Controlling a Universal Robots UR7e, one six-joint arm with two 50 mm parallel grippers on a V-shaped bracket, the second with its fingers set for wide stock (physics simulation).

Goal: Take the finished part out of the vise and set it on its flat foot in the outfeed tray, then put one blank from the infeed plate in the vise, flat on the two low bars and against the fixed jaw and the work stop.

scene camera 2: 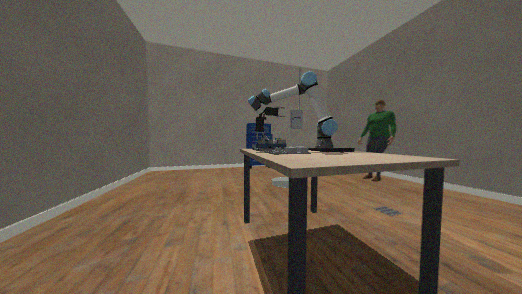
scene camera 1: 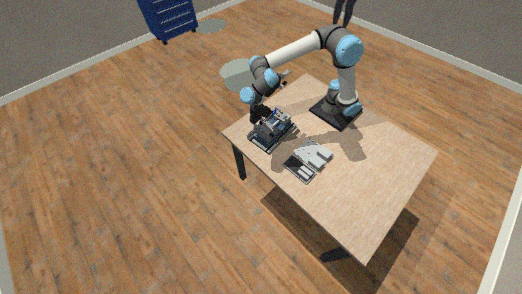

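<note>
The vise stands near the table's far left corner in scene camera 1. My downward gripper is low at the vise's outer end; its fingers are too small and dark to show whether they are open or hold anything. The second gripper on the bracket points sideways, its fingers apart. The finished part cannot be made out among the vise's parts. The pale infeed plate bears two light grey blanks. The dark outfeed tray beside it holds slim light pieces.
The arm's dark base plate stands on the table, behind the infeed plate. The arm reaches high over the table's back edge. A blue cabinet stands beyond the table. A person in green stands behind it on the right.
</note>
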